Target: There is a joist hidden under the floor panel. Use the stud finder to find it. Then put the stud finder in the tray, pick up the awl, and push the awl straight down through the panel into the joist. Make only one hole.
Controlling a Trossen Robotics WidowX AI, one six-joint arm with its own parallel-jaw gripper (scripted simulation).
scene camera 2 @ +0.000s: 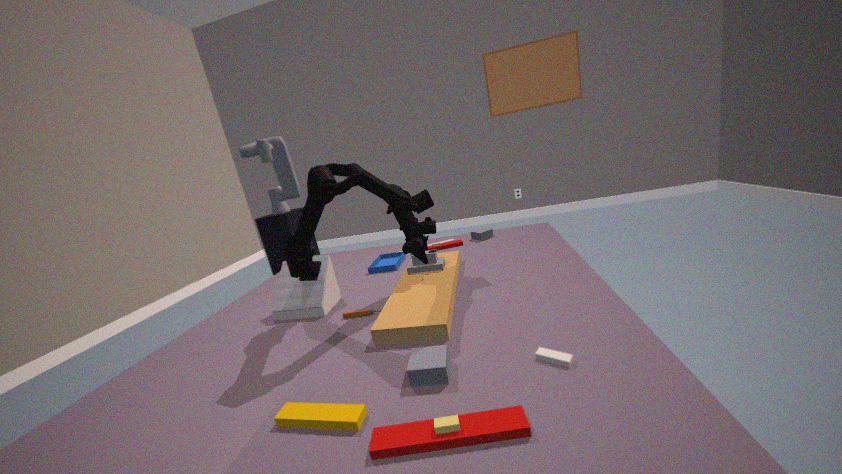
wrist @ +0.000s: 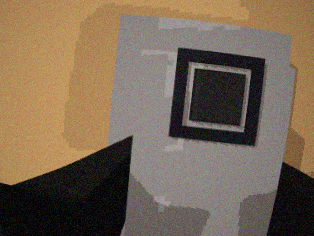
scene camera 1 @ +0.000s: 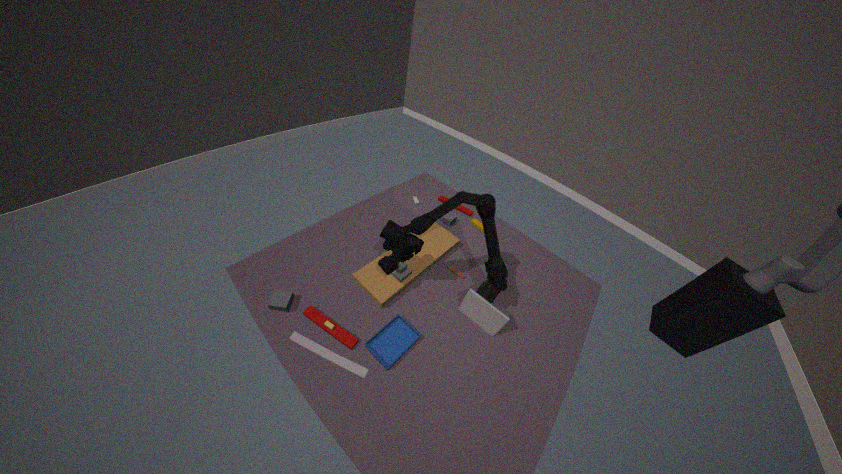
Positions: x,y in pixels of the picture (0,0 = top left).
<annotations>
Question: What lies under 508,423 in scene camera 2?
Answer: A red level.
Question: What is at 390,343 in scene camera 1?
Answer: A blue tray.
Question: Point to a yellow block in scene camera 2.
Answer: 335,416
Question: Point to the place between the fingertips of the gripper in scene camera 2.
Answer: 428,261
</annotations>
